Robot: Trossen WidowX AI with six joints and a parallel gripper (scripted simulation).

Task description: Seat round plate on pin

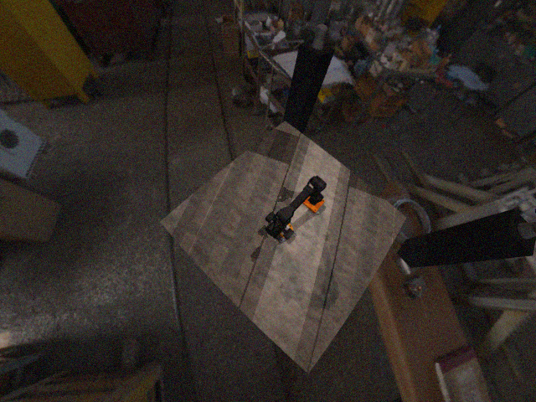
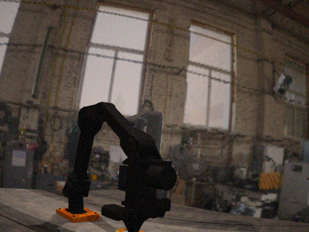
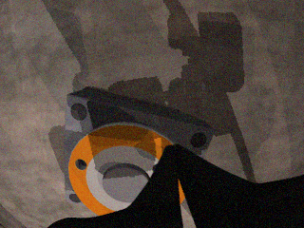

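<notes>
Right now my gripper tip is 3 cm past the round plate, 2 cm to the right of it and 1 cm above it. Round my gripper tip: dark grey base 4 cm to the left, 4 cm behind, 2 cm below.
</notes>
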